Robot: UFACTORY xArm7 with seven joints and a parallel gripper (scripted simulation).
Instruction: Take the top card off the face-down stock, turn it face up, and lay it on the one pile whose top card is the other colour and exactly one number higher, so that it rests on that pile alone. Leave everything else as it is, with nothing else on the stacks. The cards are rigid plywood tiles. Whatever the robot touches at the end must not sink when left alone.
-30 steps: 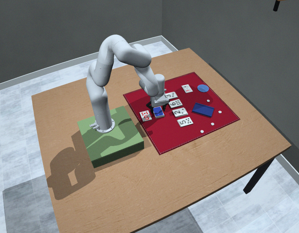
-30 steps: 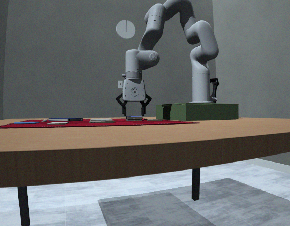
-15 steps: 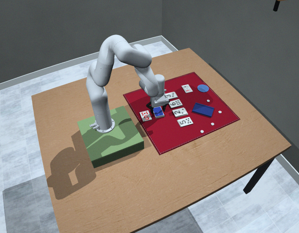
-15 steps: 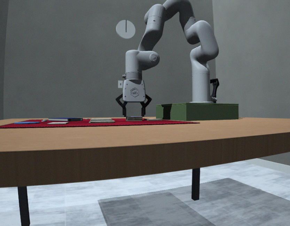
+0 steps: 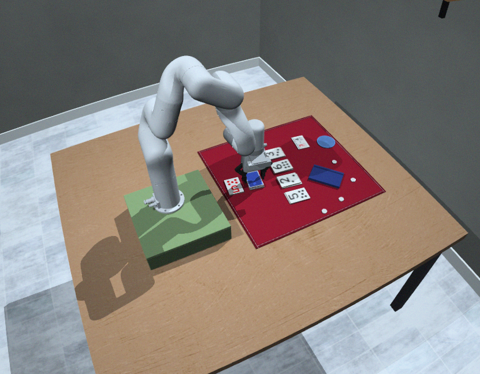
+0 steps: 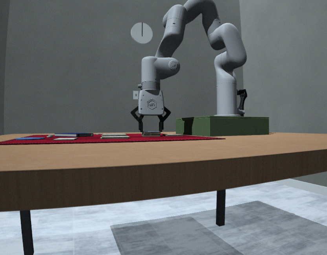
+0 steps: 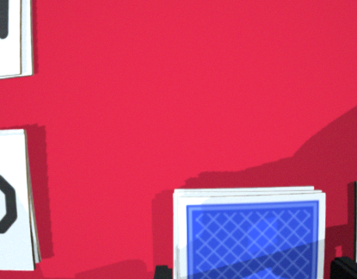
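The card lies 2 cm below my hand. Also, from my hand: red mat 17 cm ahead, 1 cm to the right, 4 cm below.
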